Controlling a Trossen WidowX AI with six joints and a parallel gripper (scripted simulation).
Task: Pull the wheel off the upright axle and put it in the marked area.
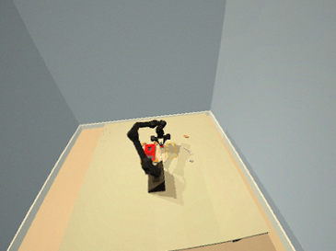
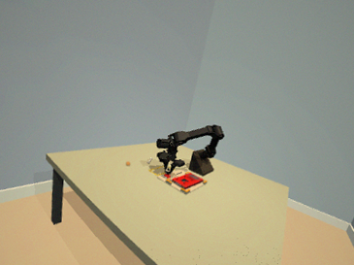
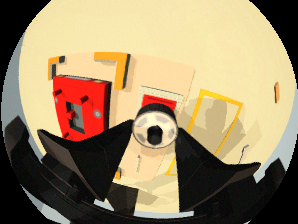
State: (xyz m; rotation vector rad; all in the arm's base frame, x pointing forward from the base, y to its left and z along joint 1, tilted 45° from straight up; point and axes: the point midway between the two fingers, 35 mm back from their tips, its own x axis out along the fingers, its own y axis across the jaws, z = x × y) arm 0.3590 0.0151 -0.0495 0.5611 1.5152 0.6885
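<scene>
Now: gripper tip right at the dark wheel.
</scene>
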